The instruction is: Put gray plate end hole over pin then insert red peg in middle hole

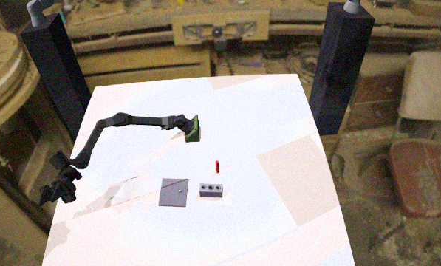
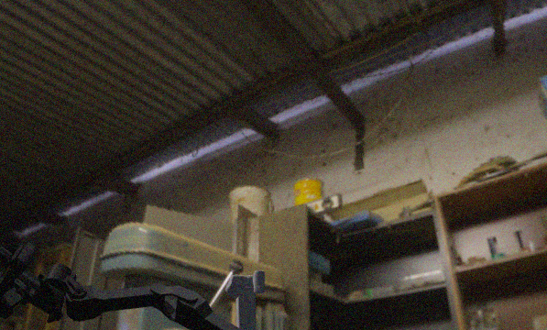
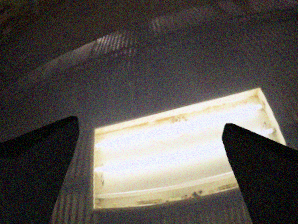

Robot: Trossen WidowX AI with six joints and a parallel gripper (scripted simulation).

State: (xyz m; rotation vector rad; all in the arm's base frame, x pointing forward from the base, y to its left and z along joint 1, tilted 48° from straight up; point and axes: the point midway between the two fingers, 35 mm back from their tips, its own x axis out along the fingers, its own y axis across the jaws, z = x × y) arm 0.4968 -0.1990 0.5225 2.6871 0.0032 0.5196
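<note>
Now: the gray plate 61 cm to the left of my gripper tip, 24 cm below it and 17 cm behind it. The rest, counted from my gripper tip: red peg: 64 cm to the left, 28 cm behind, 24 cm below; then dark square base: 46 cm to the left, 27 cm below, 19 cm behind.
</note>
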